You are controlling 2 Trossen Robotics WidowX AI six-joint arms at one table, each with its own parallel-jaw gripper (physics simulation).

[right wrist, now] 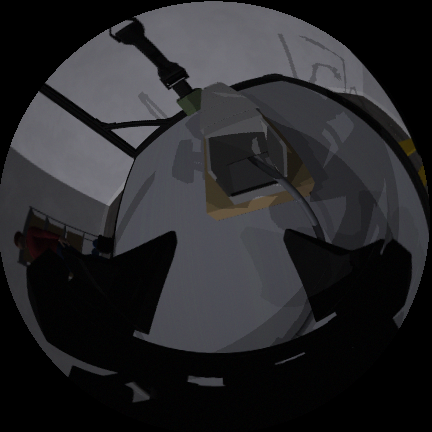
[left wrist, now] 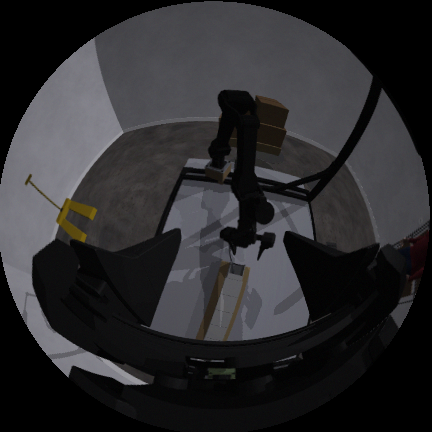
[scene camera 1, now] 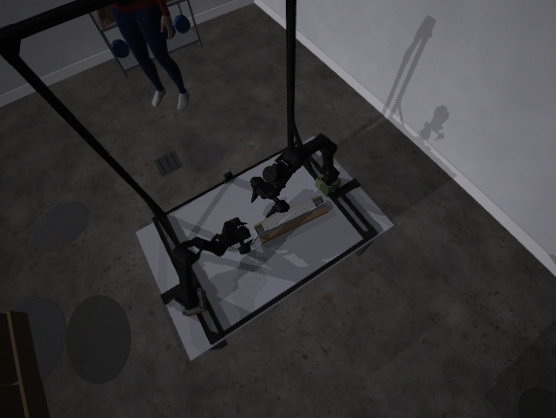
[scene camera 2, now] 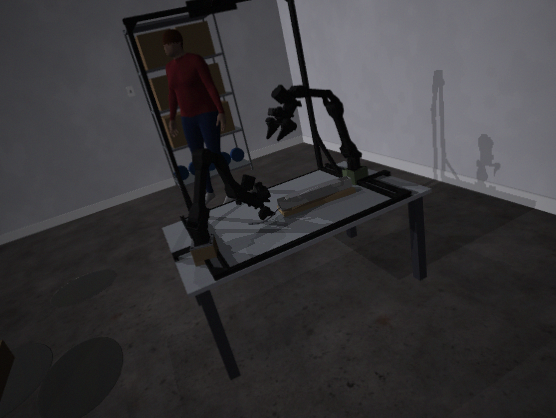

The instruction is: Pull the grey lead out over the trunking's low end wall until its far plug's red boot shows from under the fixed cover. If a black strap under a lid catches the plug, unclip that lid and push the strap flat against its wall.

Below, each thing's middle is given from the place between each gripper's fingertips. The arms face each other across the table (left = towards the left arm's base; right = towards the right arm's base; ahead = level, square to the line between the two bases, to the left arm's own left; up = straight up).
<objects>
Right now the tan trunking (scene camera 2: 288,207) is 18 cm to the left of my left hand and 35 cm below it.
Right now my right hand is 210 mm to the right of the tan trunking and 90 mm short of it.
</objects>
